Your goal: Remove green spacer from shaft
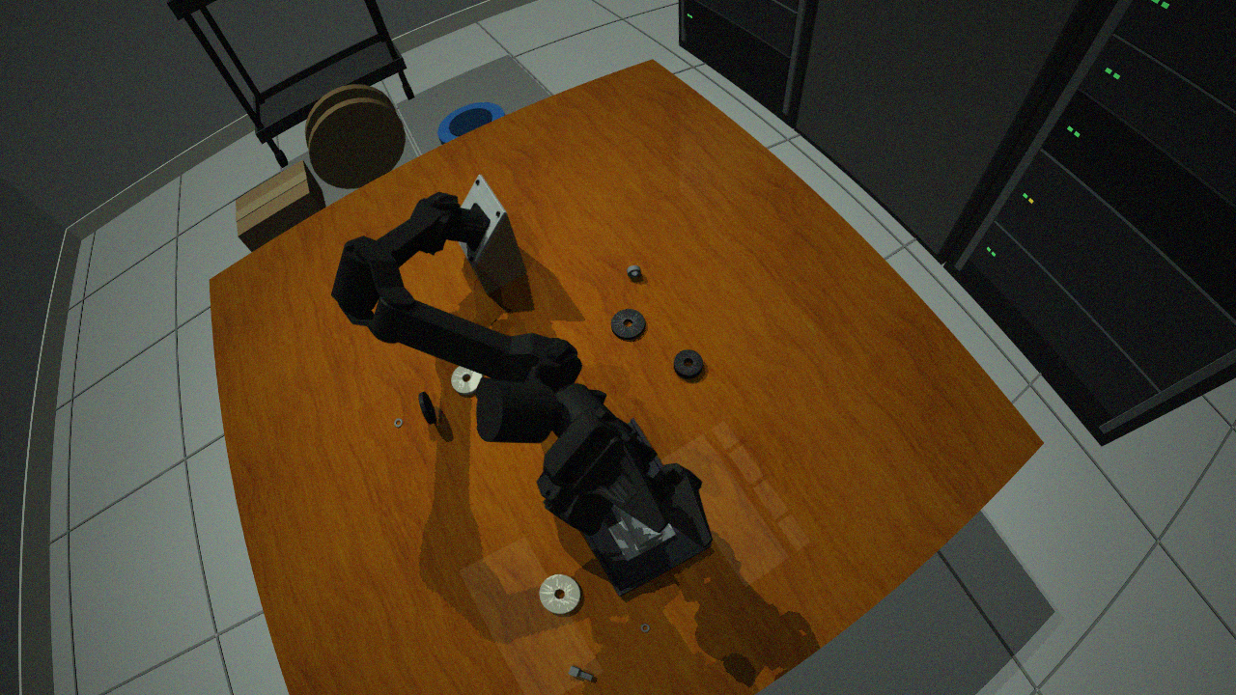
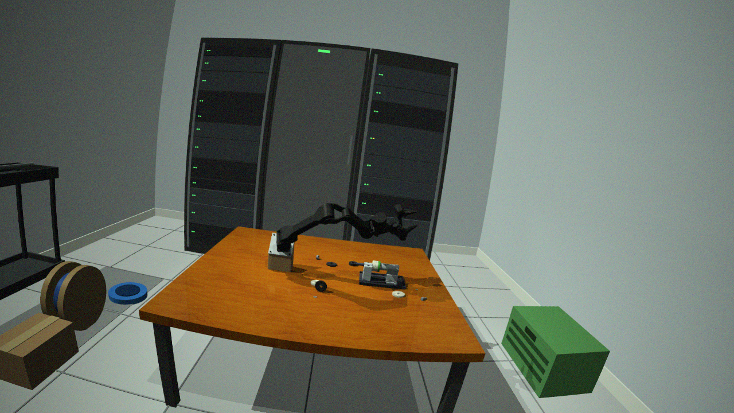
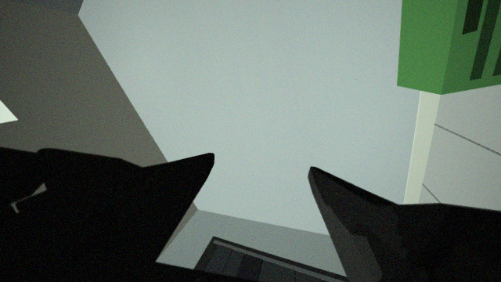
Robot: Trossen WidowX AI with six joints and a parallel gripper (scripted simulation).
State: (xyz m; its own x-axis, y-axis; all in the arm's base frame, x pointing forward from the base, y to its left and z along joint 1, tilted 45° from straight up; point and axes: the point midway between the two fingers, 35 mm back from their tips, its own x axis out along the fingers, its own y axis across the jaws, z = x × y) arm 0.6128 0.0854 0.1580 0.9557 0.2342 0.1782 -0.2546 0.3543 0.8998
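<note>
Now: the dark shaft 26 cm below my gripper tip, 17 cm behind it and 1 cm to the left of it. Also, from my gripper tip: green spacer (26 cm below, 15 cm behind); then cream spacer (26 cm below, 17 cm behind, 1 cm to the left); then bolt (34 cm below, 20 cm to the right, 4 cm ahead).
</note>
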